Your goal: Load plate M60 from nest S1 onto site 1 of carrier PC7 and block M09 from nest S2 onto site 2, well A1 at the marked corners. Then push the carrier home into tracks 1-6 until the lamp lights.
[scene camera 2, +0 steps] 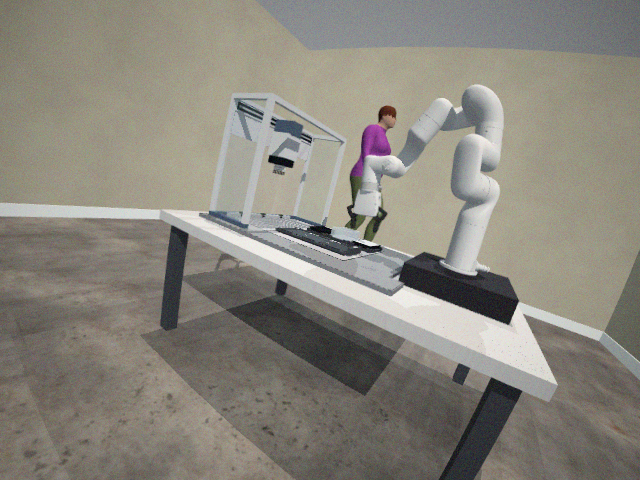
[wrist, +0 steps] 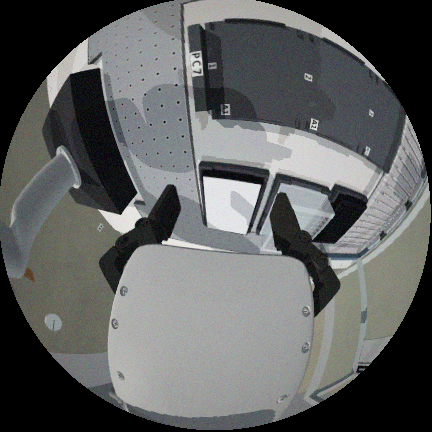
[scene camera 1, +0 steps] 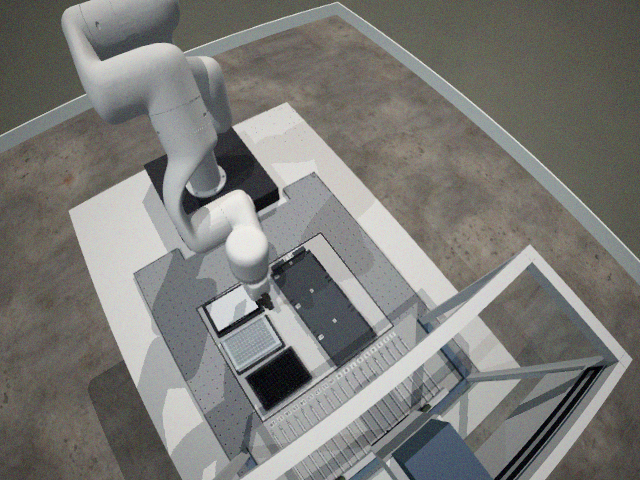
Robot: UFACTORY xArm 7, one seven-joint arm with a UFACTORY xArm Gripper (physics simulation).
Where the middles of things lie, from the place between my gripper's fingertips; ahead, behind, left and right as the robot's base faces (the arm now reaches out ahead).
Right now my hand is 10 cm short of the clear well plate [scene camera 1: 247, 345], 9 cm to the left of it and 5 cm above it. Also, from my hand: long dark carrier [scene camera 1: 341, 330] (14 cm ahead, 11 cm to the left, 7 cm below).
